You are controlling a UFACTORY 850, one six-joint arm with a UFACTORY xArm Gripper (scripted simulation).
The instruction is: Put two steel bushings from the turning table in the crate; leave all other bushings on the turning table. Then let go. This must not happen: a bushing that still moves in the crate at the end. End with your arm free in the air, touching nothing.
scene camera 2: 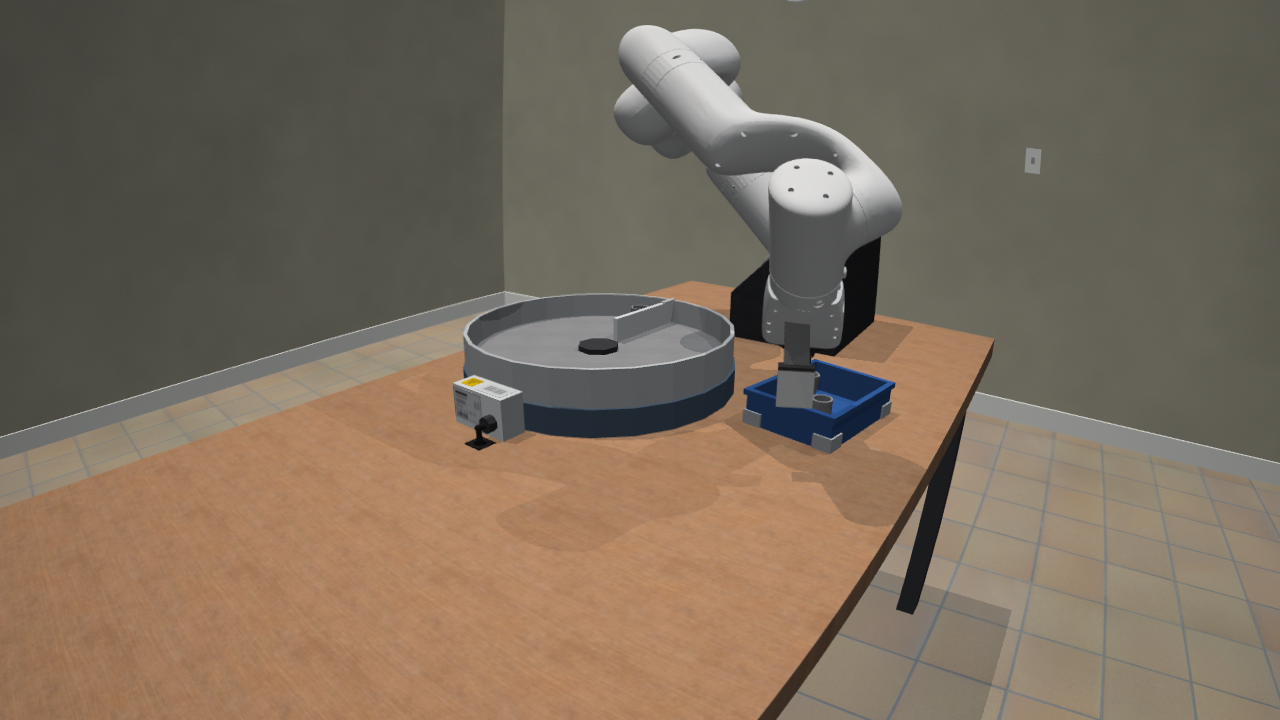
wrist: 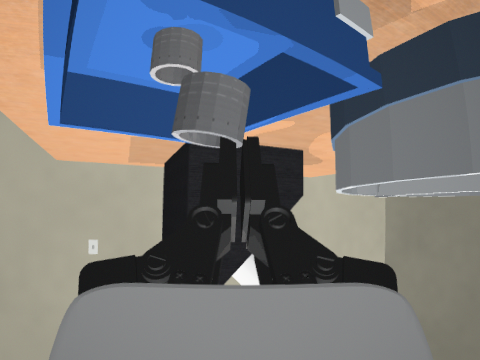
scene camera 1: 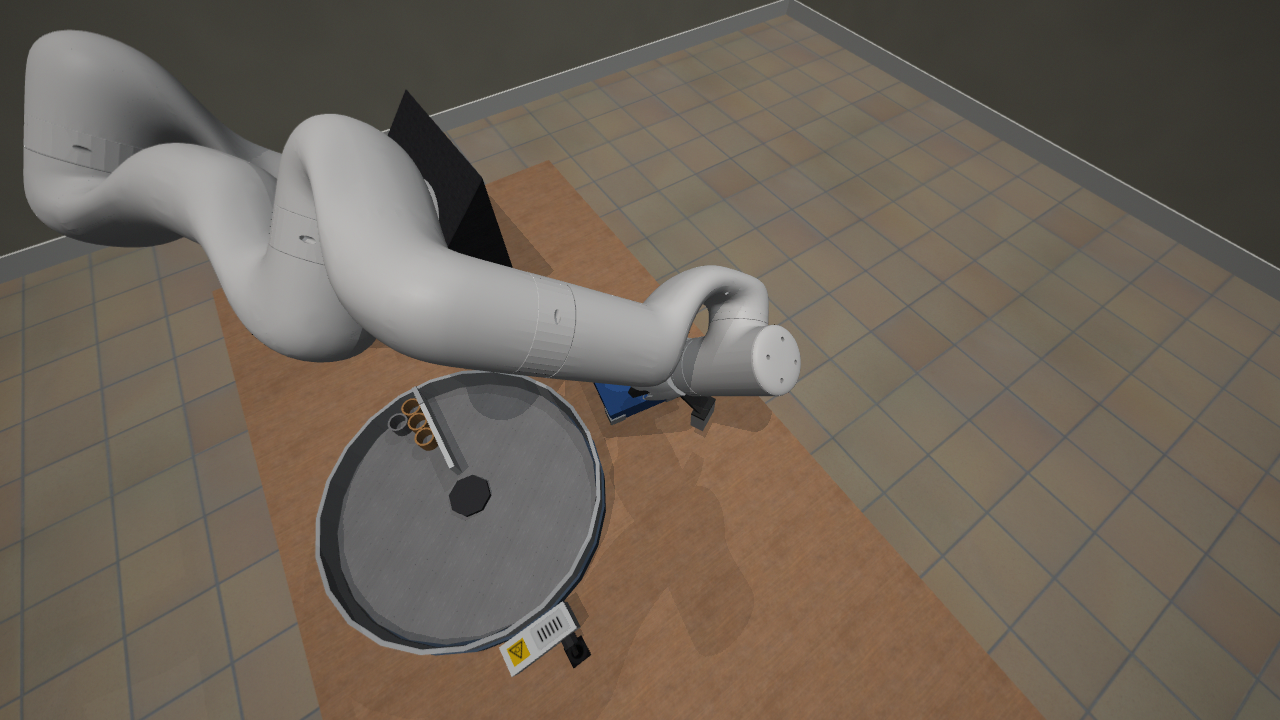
gripper: scene camera 2; wrist 238, 159; scene camera 1
same spot on blue crate: [wrist: 108, 88] = [scene camera 2: 863, 396]
same spot on gripper: [scene camera 1: 633, 392] = [scene camera 2: 761, 329]
